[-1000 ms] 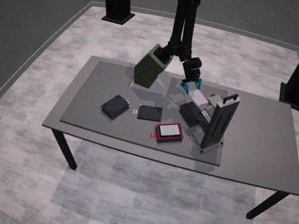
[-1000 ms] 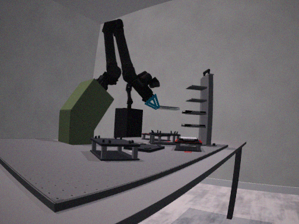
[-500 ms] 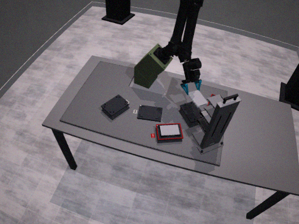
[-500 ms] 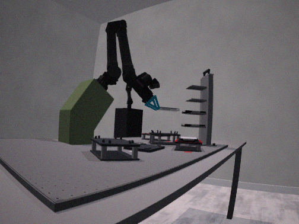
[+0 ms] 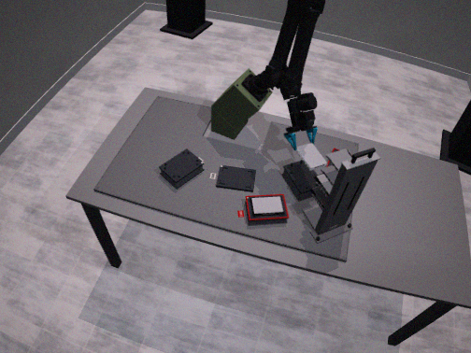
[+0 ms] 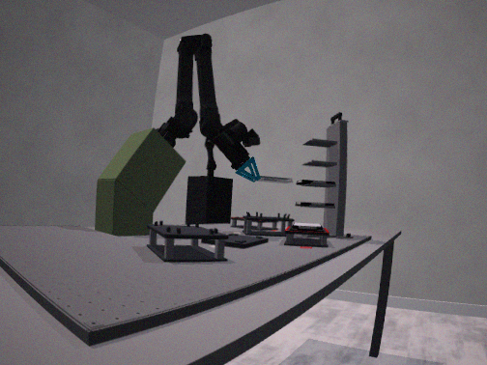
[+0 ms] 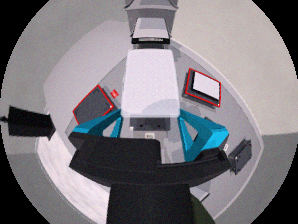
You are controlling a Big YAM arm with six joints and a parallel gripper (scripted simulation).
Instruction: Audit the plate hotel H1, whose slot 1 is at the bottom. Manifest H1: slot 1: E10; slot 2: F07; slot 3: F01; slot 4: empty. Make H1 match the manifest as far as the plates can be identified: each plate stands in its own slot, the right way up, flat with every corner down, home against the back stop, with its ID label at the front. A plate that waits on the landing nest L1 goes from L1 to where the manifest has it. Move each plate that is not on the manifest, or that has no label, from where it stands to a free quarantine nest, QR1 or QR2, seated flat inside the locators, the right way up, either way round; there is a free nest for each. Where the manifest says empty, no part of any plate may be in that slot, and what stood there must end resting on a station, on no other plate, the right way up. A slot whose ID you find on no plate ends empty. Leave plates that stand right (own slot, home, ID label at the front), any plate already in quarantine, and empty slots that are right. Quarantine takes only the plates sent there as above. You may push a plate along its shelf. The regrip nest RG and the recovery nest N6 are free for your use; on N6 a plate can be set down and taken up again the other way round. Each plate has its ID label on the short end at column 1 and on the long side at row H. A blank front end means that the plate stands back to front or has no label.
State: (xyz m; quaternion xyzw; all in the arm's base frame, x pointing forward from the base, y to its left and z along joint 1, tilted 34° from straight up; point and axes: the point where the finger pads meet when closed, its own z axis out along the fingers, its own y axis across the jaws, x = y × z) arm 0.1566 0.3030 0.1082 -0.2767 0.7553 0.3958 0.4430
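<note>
The white-topped plate lies 5 cm to the left of my hand and 4 cm ahead of it. Also, from my hand: plate hotel H1: 23 cm to the left, 19 cm ahead, 2 cm above; then red-framed nest: 17 cm to the left, 16 cm below, 15 cm behind.
</note>
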